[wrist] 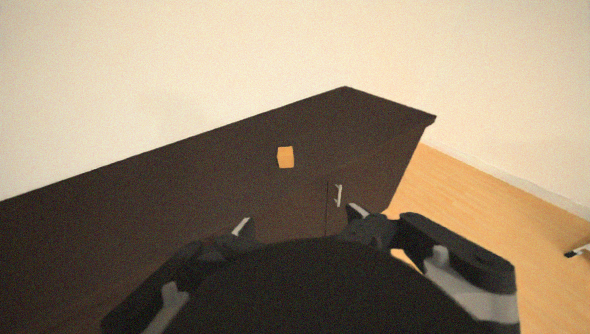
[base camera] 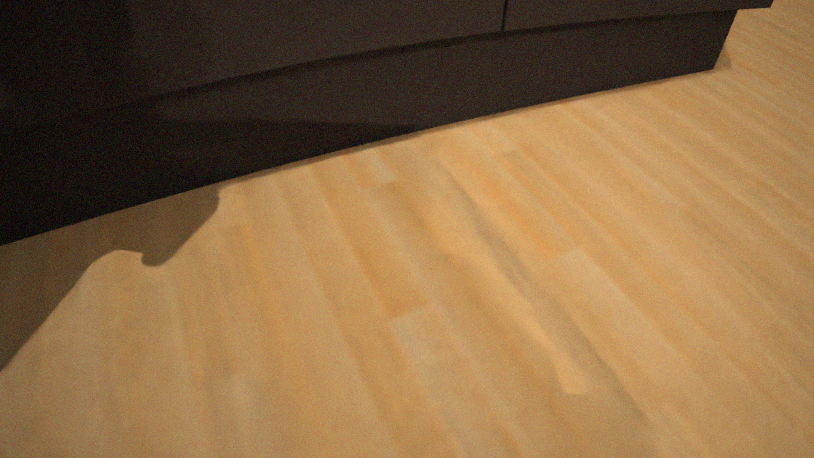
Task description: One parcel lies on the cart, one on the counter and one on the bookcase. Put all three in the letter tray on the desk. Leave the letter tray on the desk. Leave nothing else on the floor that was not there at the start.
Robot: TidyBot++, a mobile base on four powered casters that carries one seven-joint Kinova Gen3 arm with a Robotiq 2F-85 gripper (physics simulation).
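A small orange box, the parcel [wrist: 285,157], stands on the dark top of the counter [base camera: 569,62] [wrist: 350,115], a little in from its front edge in the wrist view. My gripper [wrist: 300,220] is open, with nothing between its fingers. Its fingertips show below the parcel in the wrist view, apart from it. The base camera shows the counter's dark lower front. The cart, the bookcase, the desk and the letter tray do not show in these views.
A pale door handle [wrist: 339,195] is on the counter's front. A cream wall [wrist: 200,65] stands behind the counter. Wooden floor [base camera: 398,284] [wrist: 465,200] lies before it and past its right end. Part of a white and black thing [wrist: 577,250] shows at the right edge.
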